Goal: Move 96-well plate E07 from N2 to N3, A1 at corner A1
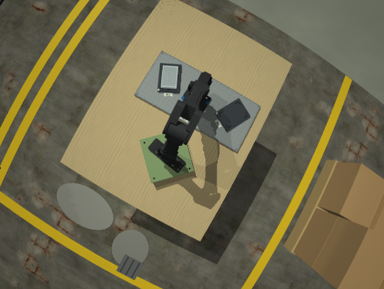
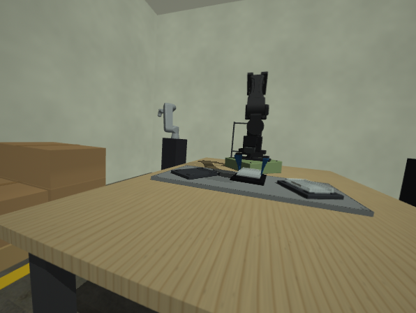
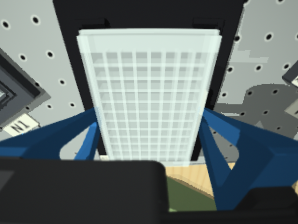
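The black nest N3 is 20 mm below my hand. The rest, counted from my hand: black nest N2: 200 mm to the right, 100 mm ahead, 20 mm below; then N2 label: 170 mm to the right, 30 mm below; then N1 label: 140 mm to the left, 50 mm behind, 30 mm below.
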